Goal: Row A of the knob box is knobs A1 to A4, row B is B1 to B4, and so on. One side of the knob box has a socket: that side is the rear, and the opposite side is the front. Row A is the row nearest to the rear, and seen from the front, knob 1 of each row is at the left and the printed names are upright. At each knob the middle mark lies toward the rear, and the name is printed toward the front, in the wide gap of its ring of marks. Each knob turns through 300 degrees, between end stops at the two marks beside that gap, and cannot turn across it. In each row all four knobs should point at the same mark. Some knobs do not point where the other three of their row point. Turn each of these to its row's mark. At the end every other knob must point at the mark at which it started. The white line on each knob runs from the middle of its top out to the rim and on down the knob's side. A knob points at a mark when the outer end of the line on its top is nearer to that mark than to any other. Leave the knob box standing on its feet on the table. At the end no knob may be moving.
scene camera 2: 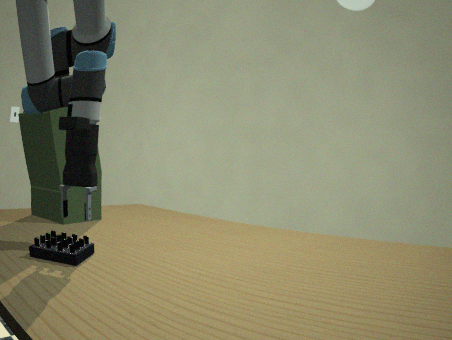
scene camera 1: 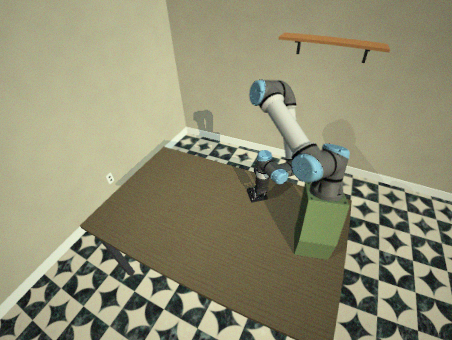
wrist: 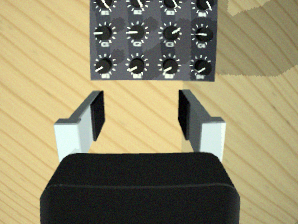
Path:
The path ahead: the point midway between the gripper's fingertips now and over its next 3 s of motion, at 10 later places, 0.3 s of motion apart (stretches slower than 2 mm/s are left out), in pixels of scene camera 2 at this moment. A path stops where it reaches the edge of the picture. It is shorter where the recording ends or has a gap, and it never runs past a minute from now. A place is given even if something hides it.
My gripper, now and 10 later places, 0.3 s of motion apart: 76, 218; 76, 218; 74, 218; 53, 214; 34, 210; 35, 211; 35, 212; 35, 214; 35, 219; 36, 225; 36, 229

